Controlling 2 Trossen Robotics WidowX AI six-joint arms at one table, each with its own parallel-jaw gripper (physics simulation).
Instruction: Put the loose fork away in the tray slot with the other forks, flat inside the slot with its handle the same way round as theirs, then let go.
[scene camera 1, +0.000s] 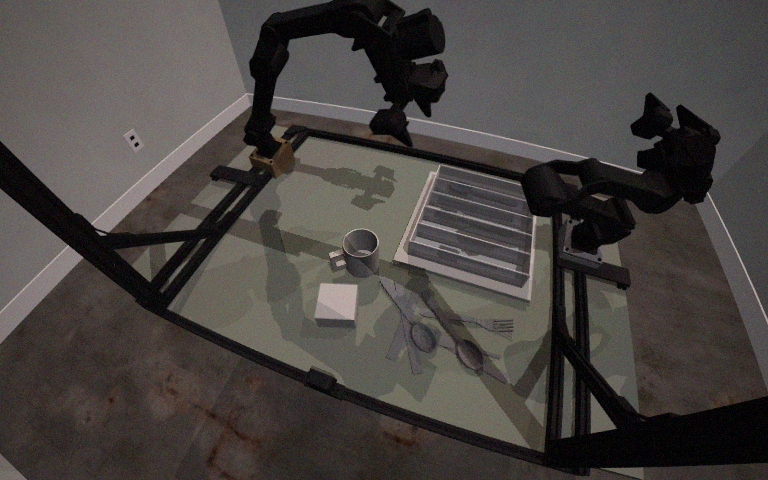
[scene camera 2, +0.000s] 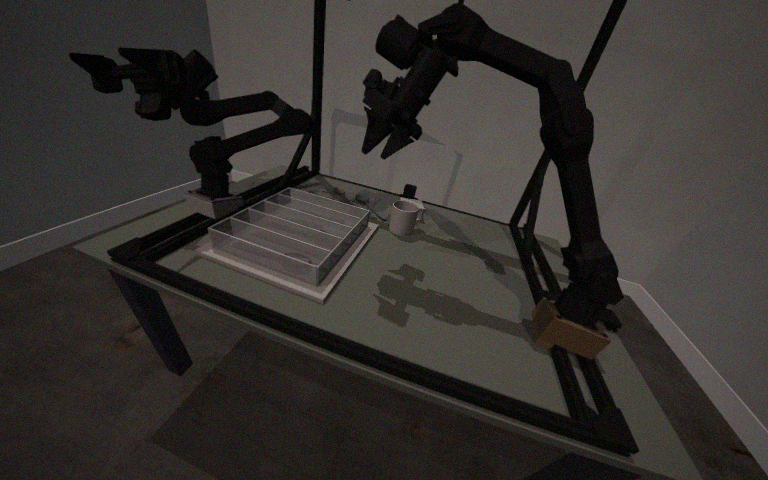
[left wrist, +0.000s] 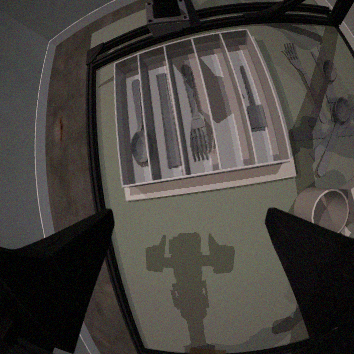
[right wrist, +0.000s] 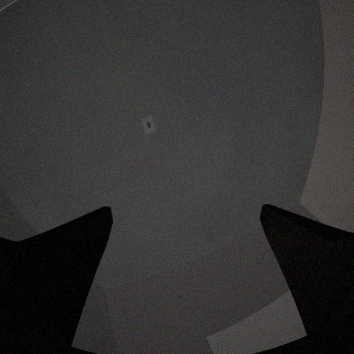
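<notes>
The loose fork (scene camera 1: 485, 323) (left wrist: 296, 61) lies among other loose cutlery beside the tray, its tines to the right in scene camera 1; a spoon handle crosses its handle. The clear tray (scene camera 1: 461, 276) (scene camera 2: 325, 293) (left wrist: 135, 194) has five slots. Forks (left wrist: 200, 135) lie in the middle slot, handles at the top and tines at the bottom in the left wrist view. My left gripper (scene camera 1: 419, 129) (scene camera 2: 373, 154) (left wrist: 192, 217) is open and empty, high above the table beside the tray. My right gripper (scene camera 1: 664, 101) (scene camera 2: 96, 53) (right wrist: 187, 214) is open and empty, raised away from the table.
A mug (scene camera 1: 360, 260) (scene camera 2: 403, 219) stands near the tray's corner. A white block (scene camera 1: 336, 302) lies beyond it. Two spoons (scene camera 1: 423, 337) and knives overlap near the loose fork. Other slots hold a spoon (left wrist: 140, 150), a knife and a flat-bladed utensil (left wrist: 256, 117). Black rails border the table.
</notes>
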